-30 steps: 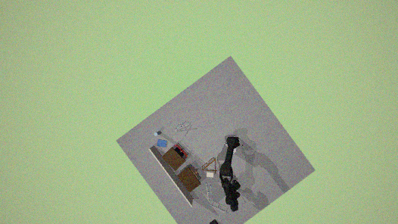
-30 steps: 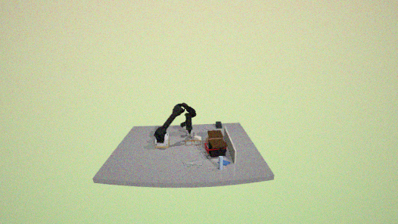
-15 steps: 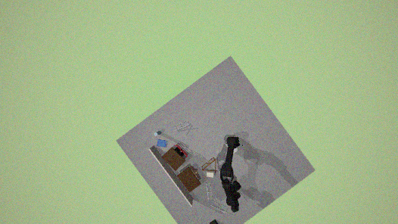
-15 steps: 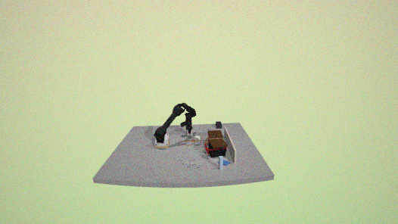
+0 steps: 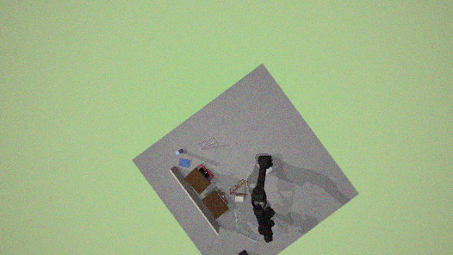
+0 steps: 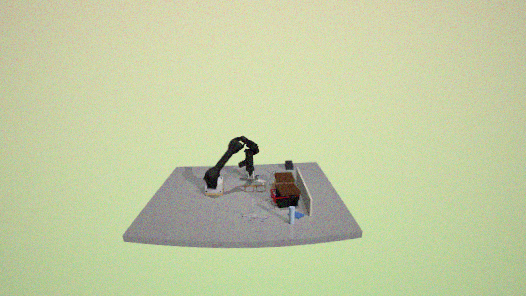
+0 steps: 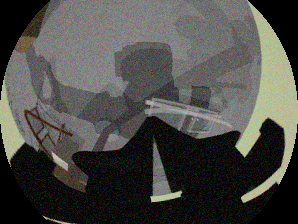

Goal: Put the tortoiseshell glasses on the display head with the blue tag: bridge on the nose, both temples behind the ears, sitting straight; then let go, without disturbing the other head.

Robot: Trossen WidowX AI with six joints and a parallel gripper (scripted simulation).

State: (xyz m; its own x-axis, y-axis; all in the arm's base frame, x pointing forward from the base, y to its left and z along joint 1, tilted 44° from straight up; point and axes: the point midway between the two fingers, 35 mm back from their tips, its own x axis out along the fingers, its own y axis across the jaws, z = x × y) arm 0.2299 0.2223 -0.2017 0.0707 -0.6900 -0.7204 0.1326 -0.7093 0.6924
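Right now the white block is 100 mm ahead of my gripper tip and 180 mm to the right of it. Also, from my gripper tip: black box 300 mm ahead, 290 mm to the left; white panel 380 mm ahead, 360 mm to the right, 30 mm above; display head 230 mm ahead, 260 mm to the right, 40 mm above.
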